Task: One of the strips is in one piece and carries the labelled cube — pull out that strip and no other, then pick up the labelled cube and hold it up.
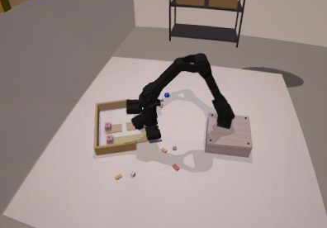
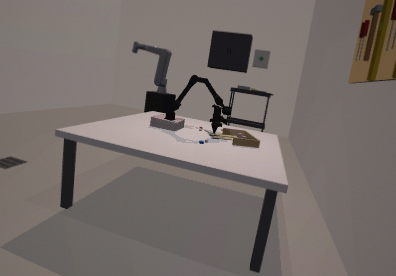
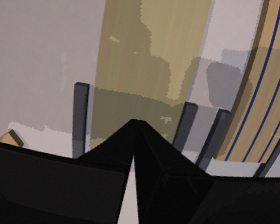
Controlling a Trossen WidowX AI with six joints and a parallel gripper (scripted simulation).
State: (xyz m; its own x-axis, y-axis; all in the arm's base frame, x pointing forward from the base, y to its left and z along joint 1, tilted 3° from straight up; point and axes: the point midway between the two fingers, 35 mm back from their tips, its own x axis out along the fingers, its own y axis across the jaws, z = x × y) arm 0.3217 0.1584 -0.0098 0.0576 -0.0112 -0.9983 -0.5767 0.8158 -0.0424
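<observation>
My gripper tip is now 130 mm past the grey disc, 30 mm to the right of it and 10 mm above it. Round my gripper tip: red block: 180 mm behind, 120 mm to the left, 10 mm below; then blue disc: 330 mm to the right, 50 mm ahead, 10 mm below.
</observation>
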